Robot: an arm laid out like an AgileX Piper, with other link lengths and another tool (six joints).
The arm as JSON. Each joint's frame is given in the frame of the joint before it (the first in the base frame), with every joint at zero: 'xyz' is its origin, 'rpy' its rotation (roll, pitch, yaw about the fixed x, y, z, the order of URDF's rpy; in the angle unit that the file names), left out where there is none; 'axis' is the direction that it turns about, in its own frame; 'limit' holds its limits. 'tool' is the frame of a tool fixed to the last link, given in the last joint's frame.
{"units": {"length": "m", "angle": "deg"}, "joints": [
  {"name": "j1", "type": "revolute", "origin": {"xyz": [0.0, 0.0, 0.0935]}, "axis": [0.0, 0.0, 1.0], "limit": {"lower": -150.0, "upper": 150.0}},
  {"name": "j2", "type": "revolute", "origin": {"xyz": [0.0, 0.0, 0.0]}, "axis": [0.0, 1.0, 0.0], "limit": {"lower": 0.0, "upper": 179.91}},
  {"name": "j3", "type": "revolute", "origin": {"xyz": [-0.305, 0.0, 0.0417]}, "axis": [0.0, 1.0, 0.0], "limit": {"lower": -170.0, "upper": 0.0}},
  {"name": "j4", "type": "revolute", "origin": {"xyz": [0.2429, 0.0, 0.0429]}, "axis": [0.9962, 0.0, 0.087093], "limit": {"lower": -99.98, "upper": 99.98}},
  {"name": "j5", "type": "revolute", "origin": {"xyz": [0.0, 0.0, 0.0]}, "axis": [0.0, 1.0, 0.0], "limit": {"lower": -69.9, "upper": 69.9}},
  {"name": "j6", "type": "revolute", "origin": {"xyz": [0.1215, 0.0, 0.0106]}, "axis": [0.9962, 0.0, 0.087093], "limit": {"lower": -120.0, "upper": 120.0}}
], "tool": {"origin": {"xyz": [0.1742, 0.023, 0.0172], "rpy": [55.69, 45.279, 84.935]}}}
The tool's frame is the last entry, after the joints.
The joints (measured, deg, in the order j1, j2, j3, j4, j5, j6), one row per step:
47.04, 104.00, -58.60, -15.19, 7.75, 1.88
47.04, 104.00, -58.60, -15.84, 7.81, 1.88
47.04, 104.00, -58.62, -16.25, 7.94, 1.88
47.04, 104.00, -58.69, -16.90, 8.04, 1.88
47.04, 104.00, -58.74, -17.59, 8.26, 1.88
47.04, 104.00, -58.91, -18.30, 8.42, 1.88
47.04, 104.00, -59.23, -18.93, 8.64, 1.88
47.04, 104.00, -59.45, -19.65, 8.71, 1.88
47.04, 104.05, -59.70, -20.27, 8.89, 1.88
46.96, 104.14, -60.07, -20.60, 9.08, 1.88
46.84, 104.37, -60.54, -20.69, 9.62, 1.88
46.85, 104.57, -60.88, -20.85, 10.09, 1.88
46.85, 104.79, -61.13, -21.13, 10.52, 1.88
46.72, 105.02, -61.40, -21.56, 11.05, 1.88
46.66, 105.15, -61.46, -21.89, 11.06, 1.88
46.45, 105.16, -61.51, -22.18, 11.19, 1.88
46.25, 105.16, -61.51, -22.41, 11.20, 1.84
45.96, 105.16, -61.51, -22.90, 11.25, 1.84
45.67, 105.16, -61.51, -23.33, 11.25, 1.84
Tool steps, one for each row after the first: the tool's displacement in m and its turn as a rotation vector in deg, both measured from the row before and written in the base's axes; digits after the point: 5 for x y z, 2 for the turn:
0.00020, -0.00061, -0.00030, -0.39, -0.33, 0.41
0.00008, -0.00063, -0.00036, -0.31, -0.17, 0.24
0.00047, -0.00044, 0.00006, -0.37, -0.36, 0.40
0.00025, -0.00101, -0.00047, -0.50, -0.31, 0.40
0.00089, -0.00025, 0.00057, -0.38, -0.43, 0.42
0.00144, 0.00026, 0.00143, -0.28, -0.46, 0.35
0.00126, 0.00030, 0.00123, -0.28, -0.52, 0.44
0.00117, 0.00003, 0.00065, -0.33, -0.40, 0.35
0.00202, 0.00019, 0.00113, -0.13, -0.29, 0.08
0.00204, -0.00095, -0.00053, -0.32, 0.04, -0.21
0.00077, -0.00051, -0.00094, -0.38, 0.04, -0.02
0.00056, -0.00095, -0.00162, -0.49, 0.02, 0.05
0.00150, -0.00218, -0.00187, -0.64, -0.02, -0.01
0.00076, -0.00050, -0.00079, -0.24, -0.13, 0.14
0.00165, -0.00181, -0.00015, -0.24, -0.13, -0.07
0.00146, -0.00146, -0.00004, -0.15, -0.14, -0.03
0.00219, -0.00237, -0.00015, -0.31, -0.25, 0.00
0.00219, -0.00213, 0.00000, -0.23, -0.24, -0.02

